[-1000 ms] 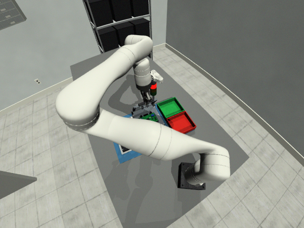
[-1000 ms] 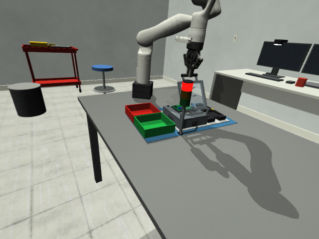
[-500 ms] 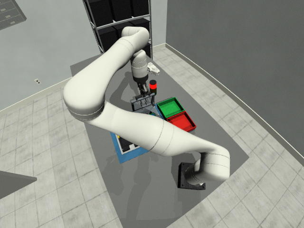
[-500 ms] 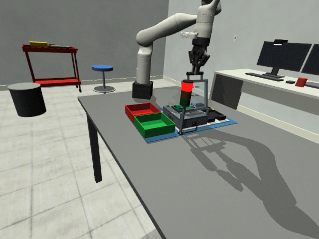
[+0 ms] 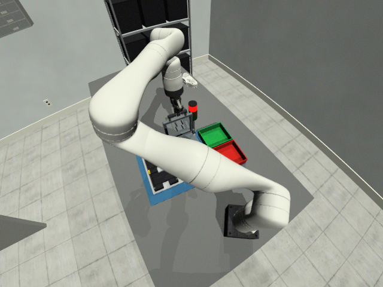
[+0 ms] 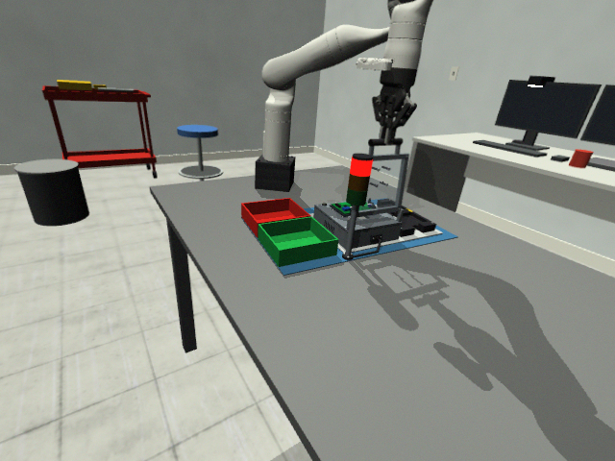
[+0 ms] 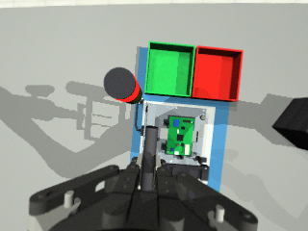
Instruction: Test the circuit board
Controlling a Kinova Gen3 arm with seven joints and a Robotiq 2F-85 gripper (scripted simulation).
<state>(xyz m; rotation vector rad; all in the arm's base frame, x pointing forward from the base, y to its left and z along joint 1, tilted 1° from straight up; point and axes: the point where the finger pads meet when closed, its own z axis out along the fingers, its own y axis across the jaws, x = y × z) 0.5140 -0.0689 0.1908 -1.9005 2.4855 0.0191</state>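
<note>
Now: the green circuit board 21 cm below my hand, 8 cm behind it and 2 cm to the left of it. From my hand the other things lie so: clear lid (10 cm below, 1 cm ahead); tester bed (22 cm below, 8 cm behind, 3 cm to the left); green bin (27 cm below, 18 cm to the right, 9 cm behind).
</note>
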